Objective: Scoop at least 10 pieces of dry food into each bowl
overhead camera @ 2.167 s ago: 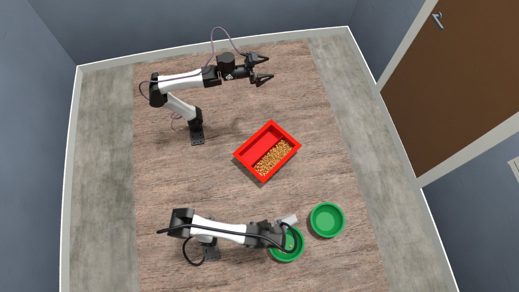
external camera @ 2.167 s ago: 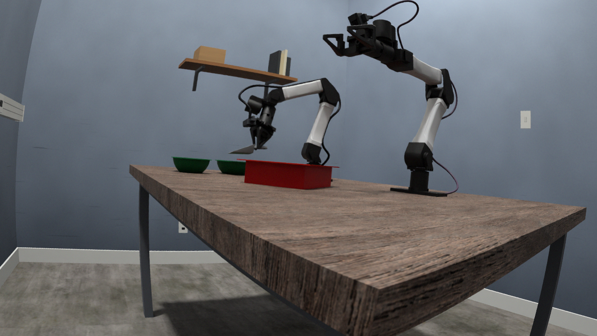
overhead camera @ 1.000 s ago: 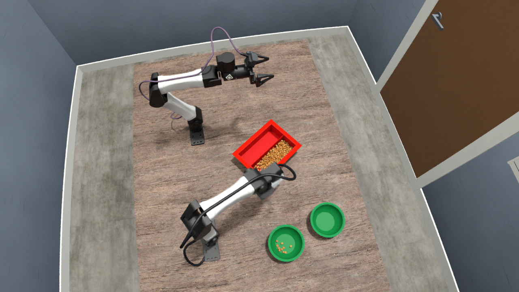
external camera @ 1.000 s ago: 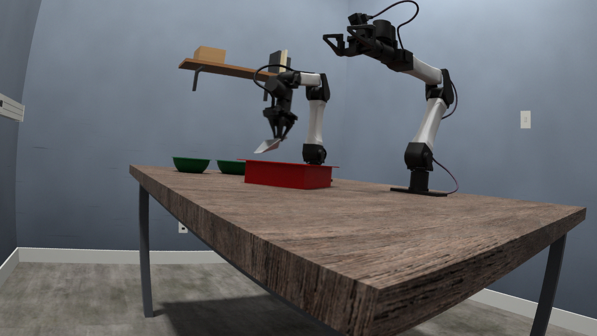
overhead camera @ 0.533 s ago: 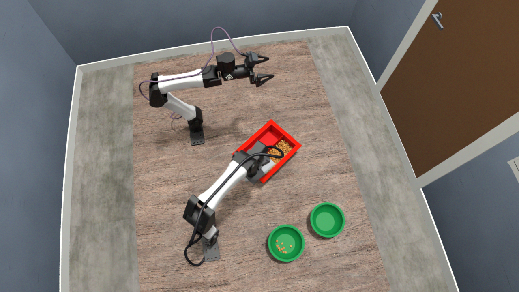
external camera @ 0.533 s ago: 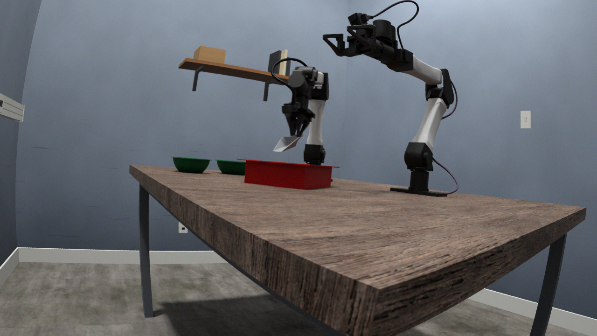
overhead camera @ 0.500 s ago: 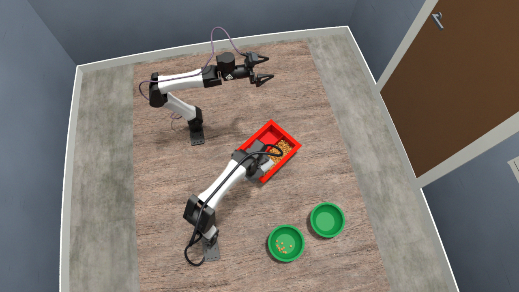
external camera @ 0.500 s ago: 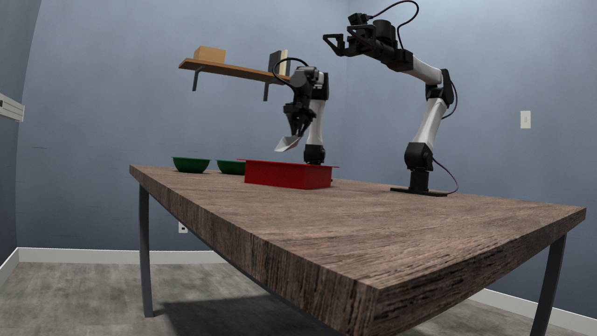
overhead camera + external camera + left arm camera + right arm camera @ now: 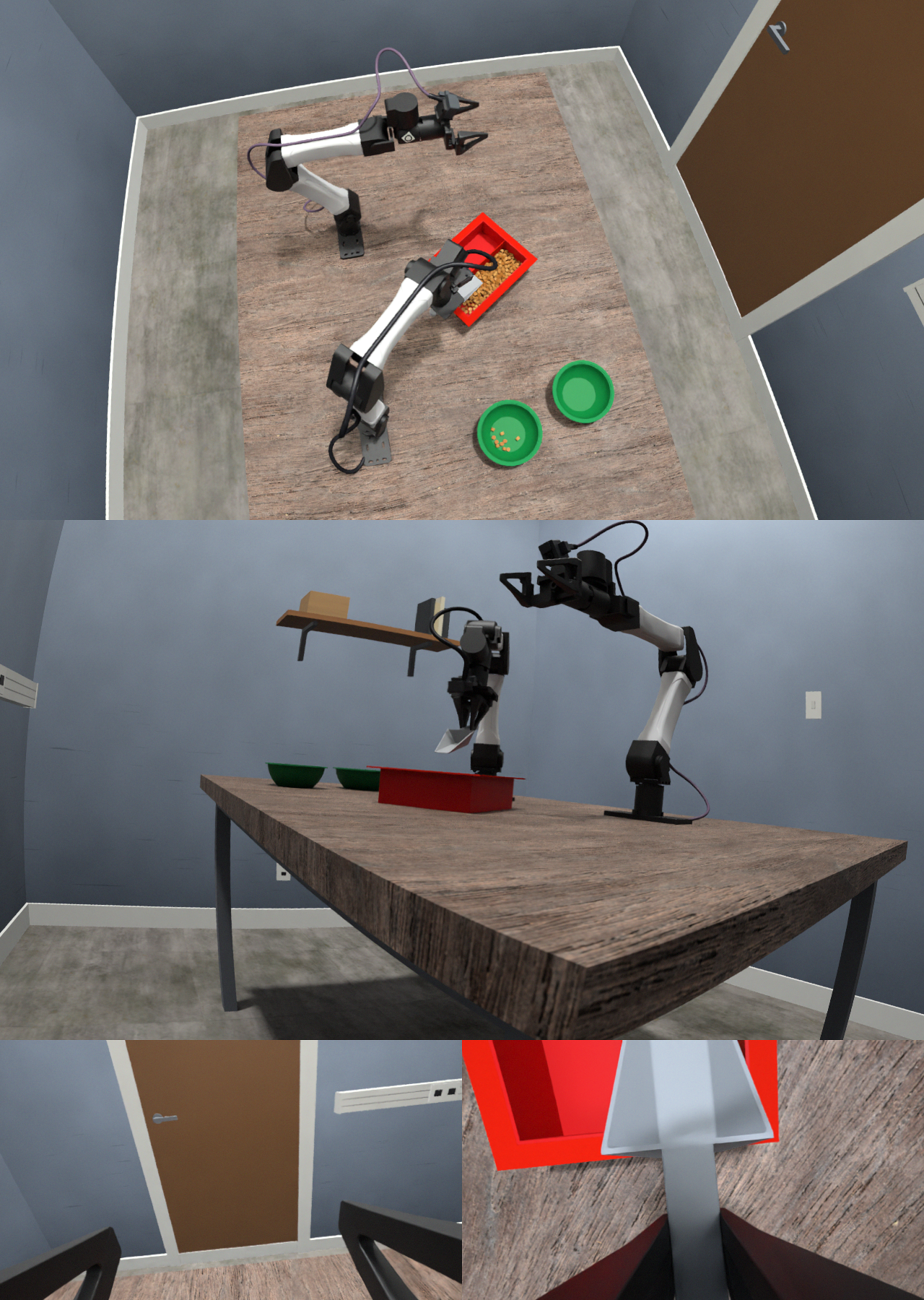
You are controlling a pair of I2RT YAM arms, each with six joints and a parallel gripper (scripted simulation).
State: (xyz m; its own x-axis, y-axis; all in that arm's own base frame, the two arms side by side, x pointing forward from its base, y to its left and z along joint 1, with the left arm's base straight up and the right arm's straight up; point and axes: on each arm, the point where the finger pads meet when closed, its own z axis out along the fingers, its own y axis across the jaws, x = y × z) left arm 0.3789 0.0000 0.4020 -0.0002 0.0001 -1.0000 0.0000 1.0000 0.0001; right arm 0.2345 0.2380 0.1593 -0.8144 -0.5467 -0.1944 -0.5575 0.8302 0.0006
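Note:
Now: right hand 30 mm short of the grey scoop, 20 mm to the right of it and 20 mm above it. Also, from my right hand: red box (120 mm to the left, 120 mm below, 110 mm ahead).

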